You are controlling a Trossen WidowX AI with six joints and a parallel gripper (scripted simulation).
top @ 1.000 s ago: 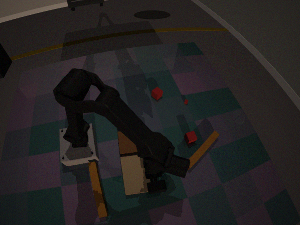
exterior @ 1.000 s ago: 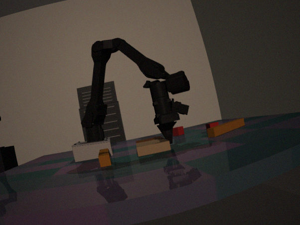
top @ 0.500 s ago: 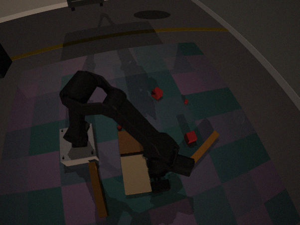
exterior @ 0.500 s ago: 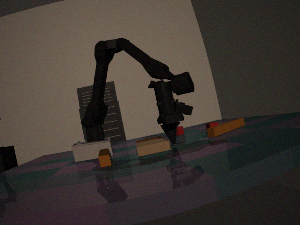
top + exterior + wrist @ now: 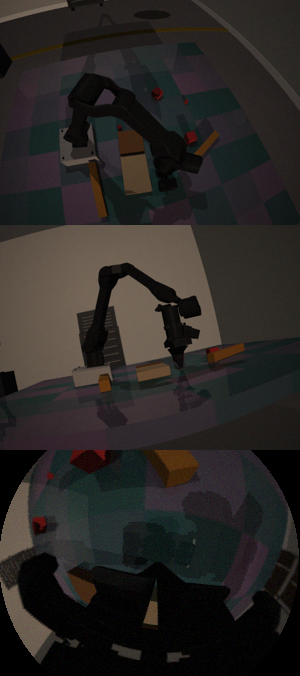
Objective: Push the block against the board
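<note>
My gripper tip is now 100 mm past the tan board and 10 mm below it. Also, from my gripper tip: brown square block 140 mm to the left, 100 mm behind, 10 mm above.
</note>
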